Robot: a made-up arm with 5 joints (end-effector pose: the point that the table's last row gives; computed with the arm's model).
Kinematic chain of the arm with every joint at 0, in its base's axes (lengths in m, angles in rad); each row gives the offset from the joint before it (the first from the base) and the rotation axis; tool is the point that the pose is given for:
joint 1: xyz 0 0 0.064 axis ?
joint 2: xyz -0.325 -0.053 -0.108 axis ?
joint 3: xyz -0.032 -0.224 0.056 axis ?
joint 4: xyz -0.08 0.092 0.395 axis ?
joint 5: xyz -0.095 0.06 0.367 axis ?
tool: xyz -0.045 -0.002 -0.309
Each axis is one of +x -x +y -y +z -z.
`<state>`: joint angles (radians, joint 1 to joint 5).
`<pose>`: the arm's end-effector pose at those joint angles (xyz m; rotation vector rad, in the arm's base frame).
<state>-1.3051 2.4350 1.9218 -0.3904 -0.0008</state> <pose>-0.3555 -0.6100 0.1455 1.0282 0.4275 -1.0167</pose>
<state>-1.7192 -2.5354 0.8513 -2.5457 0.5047</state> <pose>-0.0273 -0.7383 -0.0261 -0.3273 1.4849 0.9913</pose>
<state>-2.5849 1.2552 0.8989 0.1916 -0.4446</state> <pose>0.8543 -0.2363 -0.0898 1.6669 0.9309 1.7944</pose>
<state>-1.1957 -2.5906 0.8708 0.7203 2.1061</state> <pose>-0.4629 -0.7225 -0.2185 0.0515 -1.6467 0.3176</pose>
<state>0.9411 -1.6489 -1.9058 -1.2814 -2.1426</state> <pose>0.0520 -0.0359 0.0202 2.2731 1.7360 -0.2560</pose>
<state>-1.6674 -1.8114 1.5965 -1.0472 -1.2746</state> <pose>0.2448 -0.7417 0.0610 1.4876 2.1350 -0.3381</pose>
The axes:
joint 1: -z
joint 2: +x
joint 3: -y
joint 4: +x
joint 5: -z

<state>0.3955 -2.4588 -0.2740 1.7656 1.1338</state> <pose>-0.2021 0.5937 -0.3570 -0.6711 -0.4352 -1.6971</pose>
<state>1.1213 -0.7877 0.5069 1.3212 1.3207</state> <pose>-0.2235 0.7456 0.3605 0.6370 -0.2339 -1.9201</pose>
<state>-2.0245 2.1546 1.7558 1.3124 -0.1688</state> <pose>0.1145 -0.7980 -0.0559 2.5824 0.2294 -0.6475</pose>
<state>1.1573 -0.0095 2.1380 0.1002 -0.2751</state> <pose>-0.3876 0.5132 -0.4165 -1.3772 -1.6643 -0.3989</pose>
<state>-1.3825 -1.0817 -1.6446 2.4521 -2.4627</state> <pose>0.0015 0.0238 0.2062 0.7179 -0.8342 1.8006</pose>
